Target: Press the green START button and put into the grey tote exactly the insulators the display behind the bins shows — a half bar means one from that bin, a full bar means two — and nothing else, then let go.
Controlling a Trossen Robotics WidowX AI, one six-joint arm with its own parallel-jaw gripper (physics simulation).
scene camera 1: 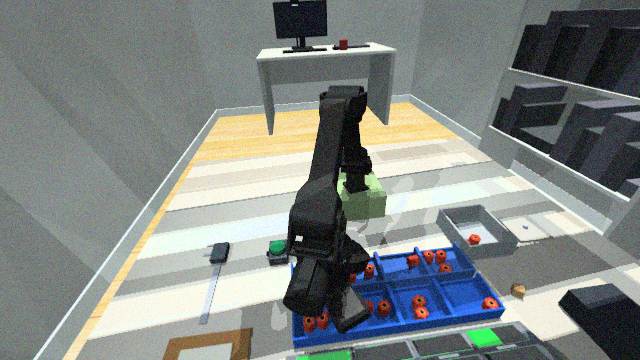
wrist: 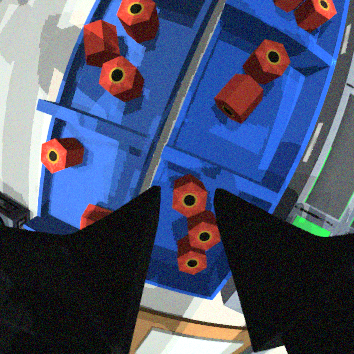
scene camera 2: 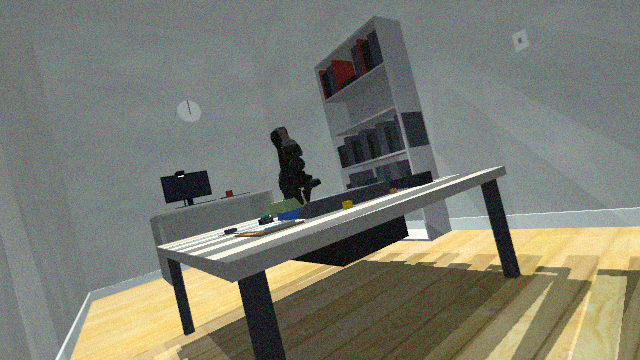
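Pixels of known places: gripper, between the fingertips: (scene camera 1: 334,298) (wrist: 187,194); arm's base, origin of its link: (scene camera 1: 355,186) (scene camera 2: 290,198).
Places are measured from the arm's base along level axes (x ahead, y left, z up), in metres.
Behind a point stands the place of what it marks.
Note:
Red-orange hexagonal insulators stand or lie in the blue bins (scene camera 1: 400,327) @[x 0.401, y -0.085, z -0.061 m] (wrist: 172,117). My gripper (wrist: 187,194) @[x 0.313, y -0.190, z -0.038 m] is partly open and empty, its fingertips above the near-left bin, either side of a standing insulator (wrist: 190,199) @[x 0.318, y -0.199, z -0.054 m]; two more stand close by. The grey tote (scene camera 1: 495,248) @[x 0.319, y 0.240, z -0.048 m], right of the bins, holds an insulator (scene camera 1: 474,239) @[x 0.274, y 0.222, z -0.054 m]. The green START button (scene camera 1: 277,247) @[x 0.126, y -0.280, z -0.043 m] is left of the bins. The display (scene camera 1: 385,351) @[x 0.437, y -0.143, z -0.037 m] shows a green bar (scene camera 1: 325,356) @[x 0.409, y -0.245, z -0.039 m] at left, cut off by the frame edge, and a half-width green bar (scene camera 1: 483,338) @[x 0.477, y 0.034, z -0.037 m] at right. The arm hides part of the bins in scene camera 1.
A wooden-framed board (scene camera 1: 210,342) @[x 0.294, y -0.451, z -0.078 m] lies front left. A dark caliper-like tool (scene camera 1: 219,252) @[x 0.067, y -0.432, z -0.065 m] lies left of the button. A small tan piece (scene camera 1: 518,290) @[x 0.418, y 0.203, z -0.064 m] and a large black box (scene camera 1: 600,312) @[x 0.516, y 0.273, z -0.032 m] are at the right. A pale square plate (scene camera 1: 525,227) @[x 0.276, y 0.410, z -0.072 m] lies beside the tote.

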